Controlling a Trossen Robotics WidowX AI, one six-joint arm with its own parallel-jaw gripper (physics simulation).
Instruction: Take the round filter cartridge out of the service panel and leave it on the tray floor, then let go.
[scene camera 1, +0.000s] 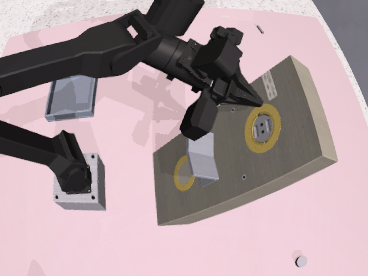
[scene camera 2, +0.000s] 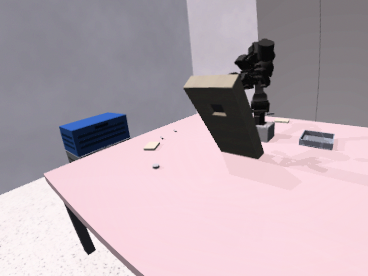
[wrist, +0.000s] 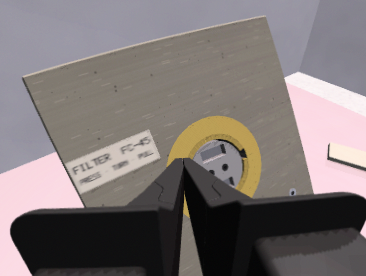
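Observation:
The round grey filter cartridge (scene camera 1: 262, 129) (wrist: 233, 159) sits in a yellow ring (scene camera 1: 276, 120) (wrist: 217, 125) on the tilted service panel (scene camera 1: 295, 100) (scene camera 2: 232, 130) (wrist: 150, 95). Its face shows two slots and two small holes; the fingers hide its lower left part in the wrist view. My gripper (scene camera 1: 260, 104) (wrist: 182, 165) is shut and empty. Its tips are together in front of the ring's edge, beside the cartridge; whether they touch the panel is unclear. The tray (scene camera 1: 70, 118) (scene camera 2: 315, 144) stands on the table apart from the panel, with no cartridge visible in it.
A bent silver bracket (scene camera 1: 202, 152) stands out from the panel by a second yellow ring (scene camera 1: 177, 175). A label (scene camera 1: 269, 85) (wrist: 112, 160) is beside the cartridge's ring. A small round piece (scene camera 1: 301, 261) (scene camera 2: 155, 166) lies on the table. A blue box (scene camera 2: 95, 135) stands beyond the table.

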